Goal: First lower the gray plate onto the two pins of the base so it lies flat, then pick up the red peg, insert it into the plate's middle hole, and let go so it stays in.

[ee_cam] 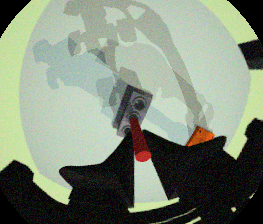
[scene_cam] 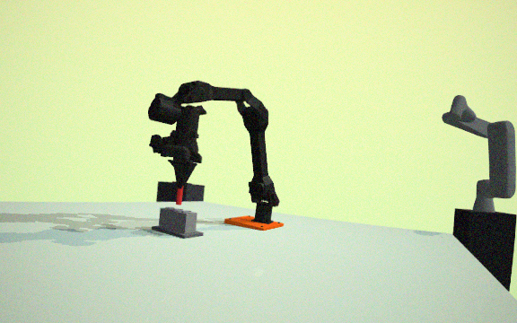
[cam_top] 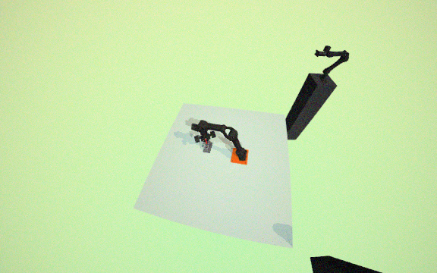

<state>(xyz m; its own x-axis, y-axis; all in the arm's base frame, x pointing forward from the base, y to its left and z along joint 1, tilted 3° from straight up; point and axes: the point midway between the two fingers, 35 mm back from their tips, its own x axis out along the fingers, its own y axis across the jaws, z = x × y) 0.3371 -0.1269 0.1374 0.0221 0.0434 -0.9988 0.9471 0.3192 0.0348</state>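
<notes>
Right now my gripper tip is right at the red peg. From my gripper tip the other things lie so: dark base (11 cm below); gray plate (7 cm below).
</notes>
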